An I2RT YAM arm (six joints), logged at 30 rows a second.
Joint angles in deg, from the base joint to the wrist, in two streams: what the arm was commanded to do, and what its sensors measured. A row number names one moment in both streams.
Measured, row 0:
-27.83, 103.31, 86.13, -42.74, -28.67, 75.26
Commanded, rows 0 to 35:
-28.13, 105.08, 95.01, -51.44, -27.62, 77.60
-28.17, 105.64, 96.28, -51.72, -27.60, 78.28
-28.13, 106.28, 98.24, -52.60, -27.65, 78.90
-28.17, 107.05, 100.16, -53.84, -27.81, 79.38
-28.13, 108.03, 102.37, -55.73, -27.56, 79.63
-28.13, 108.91, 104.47, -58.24, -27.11, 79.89
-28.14, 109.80, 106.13, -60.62, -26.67, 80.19
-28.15, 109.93, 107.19, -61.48, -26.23, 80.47
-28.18, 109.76, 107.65, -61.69, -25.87, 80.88
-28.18, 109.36, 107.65, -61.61, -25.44, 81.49
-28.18, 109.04, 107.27, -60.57, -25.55, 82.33
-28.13, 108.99, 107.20, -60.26, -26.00, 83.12
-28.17, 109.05, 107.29, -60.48, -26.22, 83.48
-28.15, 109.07, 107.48, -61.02, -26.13, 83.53
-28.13, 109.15, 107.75, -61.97, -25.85, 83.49
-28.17, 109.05, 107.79, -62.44, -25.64, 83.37
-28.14, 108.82, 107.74, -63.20, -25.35, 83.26
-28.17, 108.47, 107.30, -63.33, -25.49, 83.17
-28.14, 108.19, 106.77, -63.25, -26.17, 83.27
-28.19, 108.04, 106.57, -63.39, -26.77, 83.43
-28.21, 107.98, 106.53, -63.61, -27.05, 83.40
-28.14, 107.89, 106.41, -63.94, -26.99, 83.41
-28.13, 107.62, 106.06, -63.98, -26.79, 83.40
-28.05, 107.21, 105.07, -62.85, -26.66, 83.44
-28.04, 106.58, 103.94, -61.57, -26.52, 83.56
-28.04, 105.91, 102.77, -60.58, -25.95, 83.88
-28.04, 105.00, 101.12, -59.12, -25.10, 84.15
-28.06, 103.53, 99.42, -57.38, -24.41, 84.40
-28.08, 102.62, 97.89, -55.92, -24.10, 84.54
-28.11, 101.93, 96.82, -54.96, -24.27, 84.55
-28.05, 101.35, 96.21, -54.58, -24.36, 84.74
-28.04, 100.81, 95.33, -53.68, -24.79, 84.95
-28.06, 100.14, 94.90, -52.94, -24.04, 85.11
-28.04, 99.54, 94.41, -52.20, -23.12, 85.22
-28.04, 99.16, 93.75, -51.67, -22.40, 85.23
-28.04, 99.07, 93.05, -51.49, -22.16, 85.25
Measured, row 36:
-27.70, 102.61, 94.56, -56.23, -25.71, 83.64
